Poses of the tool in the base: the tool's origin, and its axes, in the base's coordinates. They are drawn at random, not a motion.
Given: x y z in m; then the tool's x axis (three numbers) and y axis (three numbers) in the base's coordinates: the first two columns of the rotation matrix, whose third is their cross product.
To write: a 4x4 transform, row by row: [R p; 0 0 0 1], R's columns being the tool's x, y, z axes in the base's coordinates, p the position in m. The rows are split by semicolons. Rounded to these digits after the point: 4 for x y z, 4 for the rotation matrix.
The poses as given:
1: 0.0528, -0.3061, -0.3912, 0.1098, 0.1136, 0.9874, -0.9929, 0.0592, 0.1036
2: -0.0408, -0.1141, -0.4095, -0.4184, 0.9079, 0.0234, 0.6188, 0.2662, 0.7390
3: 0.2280, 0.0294, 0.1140, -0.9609, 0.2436, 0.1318, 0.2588, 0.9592, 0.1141
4: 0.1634, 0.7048, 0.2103, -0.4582, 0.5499, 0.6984, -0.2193, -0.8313, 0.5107
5: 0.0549, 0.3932, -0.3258, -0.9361, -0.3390, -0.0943, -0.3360, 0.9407, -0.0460
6: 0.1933, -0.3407, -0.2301, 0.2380, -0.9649, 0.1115, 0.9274, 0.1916, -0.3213
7: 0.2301, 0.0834, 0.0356, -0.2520, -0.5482, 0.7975, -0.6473, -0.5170, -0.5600
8: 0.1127, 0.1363, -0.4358, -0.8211, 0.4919, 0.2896, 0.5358, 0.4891, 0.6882
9: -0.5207, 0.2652, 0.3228, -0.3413, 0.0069, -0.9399, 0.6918, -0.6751, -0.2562
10: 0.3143, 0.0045, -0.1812, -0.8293, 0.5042, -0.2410, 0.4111, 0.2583, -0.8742
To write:
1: 0.1098, -0.9929, -0.0467, 0.0528; 0.1136, 0.0592, -0.9918, -0.3061; 0.9874, 0.1036, 0.1193, -0.3912; 0, 0, 0, 1
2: -0.4184, 0.6188, 0.6647, -0.0408; 0.9079, 0.2662, 0.3237, -0.1141; 0.0234, 0.7390, -0.6732, -0.4095; 0, 0, 0, 1
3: -0.9609, 0.2588, -0.0986, 0.2280; 0.2436, 0.9592, 0.1437, 0.0294; 0.1318, 0.1141, -0.9847, 0.1140; 0, 0, 0, 1
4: -0.4582, -0.2193, 0.8614, 0.1634; 0.5499, -0.8313, 0.0808, 0.7048; 0.6984, 0.5107, 0.5015, 0.2103; 0, 0, 0, 1
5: -0.9361, -0.3360, 0.1043, 0.0549; -0.3390, 0.9407, -0.0114, 0.3932; -0.0943, -0.0460, -0.9945, -0.3258; 0, 0, 0, 1
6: 0.2380, 0.9274, 0.2887, 0.1933; -0.9649, 0.1916, 0.1799, -0.3407; 0.1115, -0.3213, 0.9404, -0.2301; 0, 0, 0, 1
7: -0.2520, -0.6473, 0.7193, 0.2301; -0.5482, -0.5170, -0.6573, 0.0834; 0.7975, -0.5600, -0.2246, 0.0356; 0, 0, 0, 1
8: -0.8211, 0.5358, 0.1969, 0.1127; 0.4919, 0.4891, 0.7202, 0.1363; 0.2896, 0.6882, -0.6652, -0.4358; 0, 0, 0, 1
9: -0.3413, 0.6918, -0.6363, -0.5207; 0.0069, -0.6751, -0.7377, 0.2652; -0.9399, -0.2562, 0.2256, 0.3228; 0, 0, 0, 1
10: -0.8293, 0.4111, -0.3785, 0.3143; 0.5042, 0.2583, -0.8240, 0.0045; -0.2410, -0.8742, -0.4215, -0.1812; 0, 0, 0, 1
